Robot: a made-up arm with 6 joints.
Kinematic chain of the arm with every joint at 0, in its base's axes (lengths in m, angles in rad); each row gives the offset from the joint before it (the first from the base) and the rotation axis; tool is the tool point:
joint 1: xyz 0 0 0.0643 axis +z
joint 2: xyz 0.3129 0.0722 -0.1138 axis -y
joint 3: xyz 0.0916 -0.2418 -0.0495 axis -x
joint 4: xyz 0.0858 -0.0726 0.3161 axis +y
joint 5: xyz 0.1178 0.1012 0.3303 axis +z
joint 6: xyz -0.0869 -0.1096 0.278 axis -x
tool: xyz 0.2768 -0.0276 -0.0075
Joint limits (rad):
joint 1: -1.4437..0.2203
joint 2: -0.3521..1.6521
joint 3: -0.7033..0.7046
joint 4: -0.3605..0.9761
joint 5: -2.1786..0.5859
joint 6: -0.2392..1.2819
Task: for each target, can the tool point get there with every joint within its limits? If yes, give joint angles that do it. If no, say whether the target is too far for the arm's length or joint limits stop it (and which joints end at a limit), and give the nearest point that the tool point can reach.
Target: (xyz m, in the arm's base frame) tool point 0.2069 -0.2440 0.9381
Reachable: yes | joints -1.1853 0.8801 0.4304 0.4538 0.2825 1.1514
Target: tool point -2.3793 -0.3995 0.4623
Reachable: no: too far | nearest point -0.9564 -0.1606 0.2570 | short by 1.457 m
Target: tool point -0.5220 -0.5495 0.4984
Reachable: yes | joints -0.4514 1.3974 -0.4623 0.3984 -1.2896 -0.0284
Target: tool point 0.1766 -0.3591 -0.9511
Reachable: no: joint limits stop it (at a limit: joint 1, joint 2, joint 4, joint 5) | nearest point -0.1901 -0.6848 -0.2349 | short by 0.868 m
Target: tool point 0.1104 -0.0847 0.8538
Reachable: yes | joints -0.5588 0.5892 0.3700 0.2885 -1.4298 0.1276
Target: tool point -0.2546 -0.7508 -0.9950
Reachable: no: joint limits stop it (at a limit: joint 2, joint 4, joint 5) | nearest point -0.2326 -0.6860 -0.2411 | short by 0.757 m
